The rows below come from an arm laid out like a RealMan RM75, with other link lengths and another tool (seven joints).
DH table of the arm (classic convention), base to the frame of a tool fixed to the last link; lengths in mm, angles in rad. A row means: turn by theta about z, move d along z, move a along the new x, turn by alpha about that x. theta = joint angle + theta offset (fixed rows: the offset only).
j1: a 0; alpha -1.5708; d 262.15; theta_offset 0
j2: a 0; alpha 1.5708; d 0; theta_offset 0
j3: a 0; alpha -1.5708; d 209.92; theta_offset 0
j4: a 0; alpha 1.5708; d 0; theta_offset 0
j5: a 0; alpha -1.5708; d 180.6; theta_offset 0
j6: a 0; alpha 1.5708; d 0; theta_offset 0
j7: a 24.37; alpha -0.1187; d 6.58; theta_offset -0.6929
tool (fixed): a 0; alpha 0; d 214.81; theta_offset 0
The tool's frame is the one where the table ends.
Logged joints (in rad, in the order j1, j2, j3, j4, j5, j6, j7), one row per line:
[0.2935, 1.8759, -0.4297, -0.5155, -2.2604, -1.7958, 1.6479]
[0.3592, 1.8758, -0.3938, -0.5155, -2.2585, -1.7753, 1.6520]
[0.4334, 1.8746, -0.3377, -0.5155, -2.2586, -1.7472, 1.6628]
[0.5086, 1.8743, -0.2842, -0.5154, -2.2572, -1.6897, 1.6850]
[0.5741, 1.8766, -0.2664, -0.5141, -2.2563, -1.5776, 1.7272]
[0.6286, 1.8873, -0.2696, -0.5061, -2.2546, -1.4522, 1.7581]
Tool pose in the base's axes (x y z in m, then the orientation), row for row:
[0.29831, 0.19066, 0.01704, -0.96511, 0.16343, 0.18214, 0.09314]
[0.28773, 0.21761, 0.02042, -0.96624, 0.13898, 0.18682, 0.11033]
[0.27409, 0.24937, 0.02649, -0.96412, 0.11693, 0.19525, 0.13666]
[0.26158, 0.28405, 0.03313, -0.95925, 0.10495, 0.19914, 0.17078]
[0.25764, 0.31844, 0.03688, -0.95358, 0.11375, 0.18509, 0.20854]
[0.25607, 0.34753, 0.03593, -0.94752, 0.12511, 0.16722, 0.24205]
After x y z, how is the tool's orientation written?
As a quaternion, x y z w.
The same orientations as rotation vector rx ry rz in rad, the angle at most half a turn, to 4 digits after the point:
[-2.8644, 0.4851, 0.5406]
[-2.8392, 0.4084, 0.5490]
[-2.7907, 0.3385, 0.5652]
[-2.7243, 0.2981, 0.5656]
[-2.6534, 0.3165, 0.5150]
[-2.5905, 0.3420, 0.4572]

